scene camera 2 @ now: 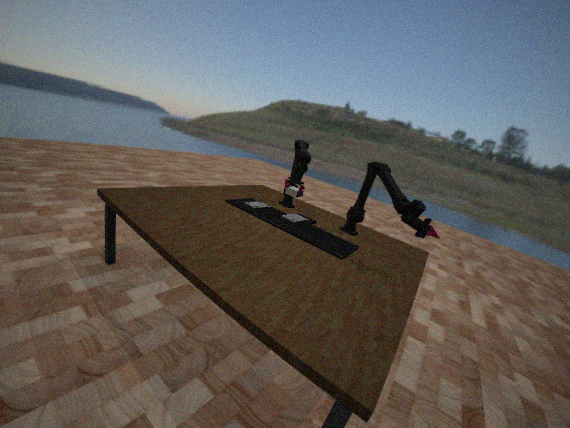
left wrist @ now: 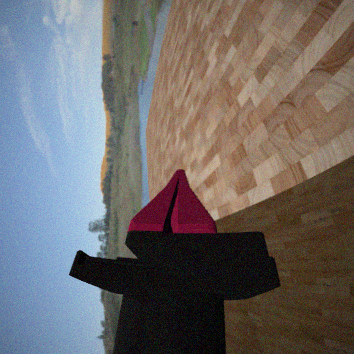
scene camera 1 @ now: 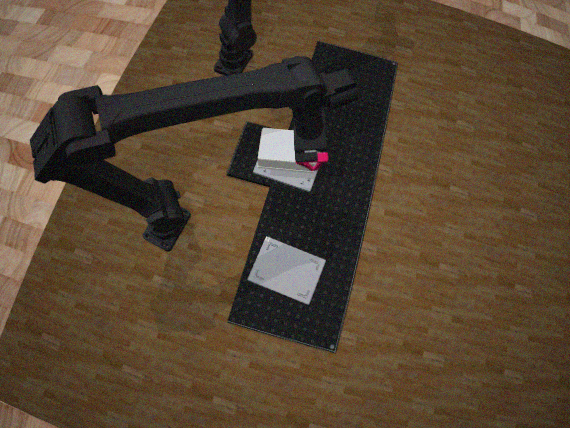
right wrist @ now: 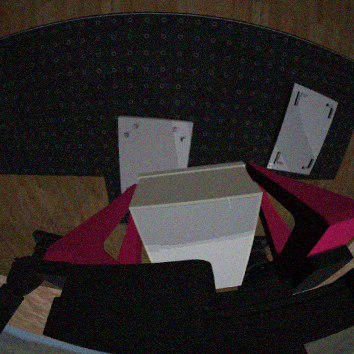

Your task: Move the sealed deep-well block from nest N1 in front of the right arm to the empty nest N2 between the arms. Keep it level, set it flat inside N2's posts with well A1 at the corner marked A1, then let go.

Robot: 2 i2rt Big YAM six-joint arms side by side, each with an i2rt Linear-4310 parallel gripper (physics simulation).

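Frame: origin at the left arm's base, x ahead, y left, z up, level; centimetres.
Where they show: left gripper, fingertip midpoint: [scene camera 2: 439, 238] [left wrist: 180, 173]; right gripper, fingertip midpoint: [scene camera 2: 291, 193] [scene camera 1: 313, 154] [right wrist: 191, 179]; left arm's base at its link origin: [scene camera 2: 348, 231] [scene camera 1: 233, 62]; right arm's base at its link origin: [scene camera 2: 286, 205] [scene camera 1: 167, 226].
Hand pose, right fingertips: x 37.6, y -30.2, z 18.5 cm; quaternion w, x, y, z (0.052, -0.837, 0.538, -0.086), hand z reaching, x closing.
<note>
Things, the pixels of their top centre, and the offset from my right fingertips. Level surfaces: height alone.
- white deep-well block at its top centre: [right wrist: 202, 262] [scene camera 1: 288, 144] [scene camera 2: 295, 188] dx -5.7, dy -1.9, dz +3.1 cm
- nest N2 at its top centre: [right wrist: 152, 167] [scene camera 1: 289, 160] [scene camera 2: 295, 216] dx -6.7, dy +3.4, dz -15.0 cm
- Nest N1 at its top centre: [right wrist: 306, 134] [scene camera 1: 287, 269] [scene camera 2: 258, 203] dx +4.8, dy -23.8, dz -15.4 cm
- black perforated board at its surface level: dz -17.2 cm
- wooden table at its surface level: dz -18.5 cm
The white deep-well block [scene camera 1: 276, 146] [scene camera 2: 292, 191] [right wrist: 200, 220] is between the fingers of my right gripper [scene camera 1: 306, 156] [scene camera 2: 294, 188] [right wrist: 191, 179], which is shut on it. The block looks about level and hangs above nest N2 [scene camera 1: 290, 178] [scene camera 2: 295, 218] [right wrist: 152, 145], with a gap below it in scene camera 2. In scene camera 1 it covers the upper part of N2's plate. Several small posts of N2 show; others are hidden. No A1 mark is readable. Nest N1 [scene camera 1: 287, 272] [scene camera 2: 256, 205] [right wrist: 302, 132] holds no block. My left gripper [scene camera 2: 434, 231] [left wrist: 180, 173] is shut and empty.
Both nests sit on a black perforated board [scene camera 1: 300, 220] [scene camera 2: 325, 242] [right wrist: 65, 100] on the wooden table [scene camera 1: 440, 250] [scene camera 2: 300, 280]. The left arm's base [scene camera 1: 233, 59] [scene camera 2: 350, 229] stands beyond N2. The left gripper points away from the board, near the table's far right edge in scene camera 2.
</note>
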